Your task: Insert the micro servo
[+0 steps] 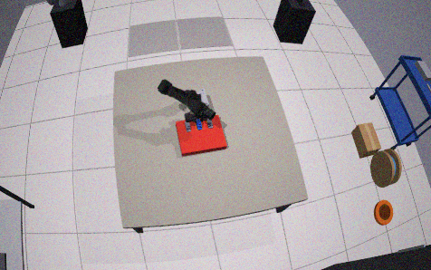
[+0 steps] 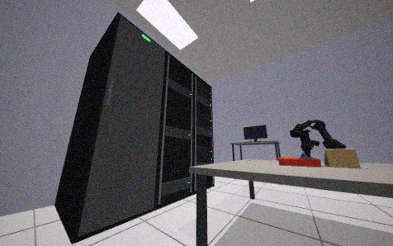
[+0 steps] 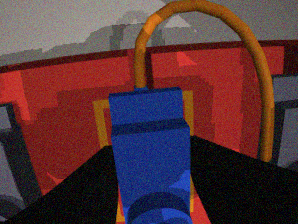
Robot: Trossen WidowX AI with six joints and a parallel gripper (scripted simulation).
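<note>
The red deck lies 12 cm ahead of my gripper tip, 4 cm below it and 1 cm to the left of it.
</note>
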